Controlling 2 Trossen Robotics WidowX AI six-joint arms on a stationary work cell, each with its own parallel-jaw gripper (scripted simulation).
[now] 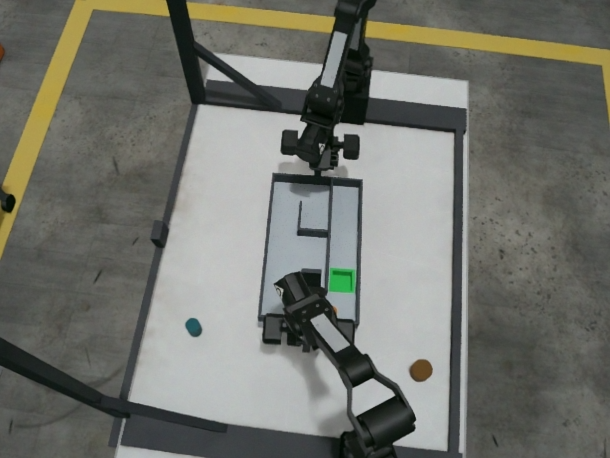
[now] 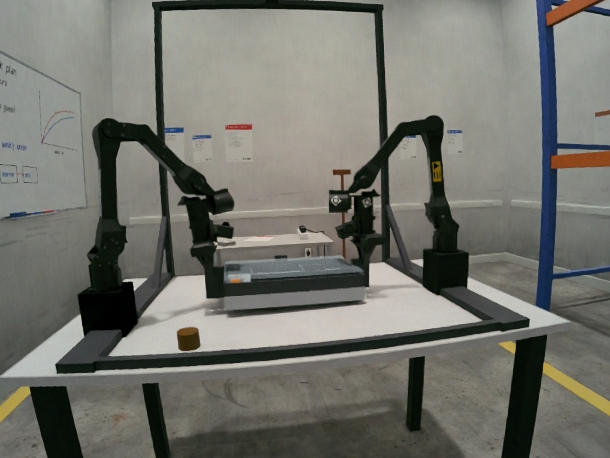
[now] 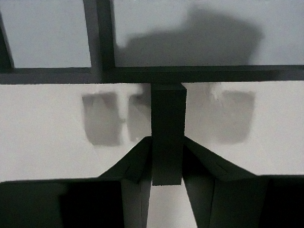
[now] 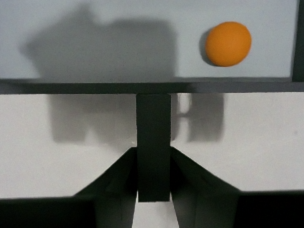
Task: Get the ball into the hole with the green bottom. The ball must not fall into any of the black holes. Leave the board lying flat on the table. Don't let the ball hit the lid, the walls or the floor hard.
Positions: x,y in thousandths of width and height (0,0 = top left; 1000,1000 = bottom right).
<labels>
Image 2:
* my left gripper: 596,578
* my right gripper: 347,597
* grey board: 407,621
</labels>
